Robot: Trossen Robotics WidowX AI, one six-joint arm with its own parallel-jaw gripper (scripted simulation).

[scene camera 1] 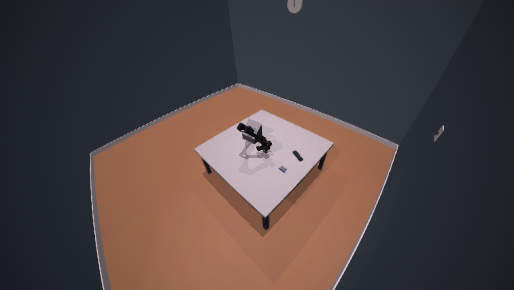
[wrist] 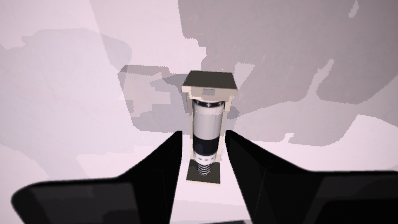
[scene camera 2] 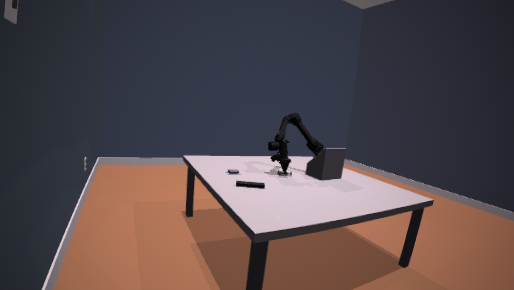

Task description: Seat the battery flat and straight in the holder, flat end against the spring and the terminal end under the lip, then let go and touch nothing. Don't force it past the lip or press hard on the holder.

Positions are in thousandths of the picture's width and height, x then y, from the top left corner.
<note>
In view: the gripper (wrist: 511, 605) and a battery (wrist: 521, 516).
</note>
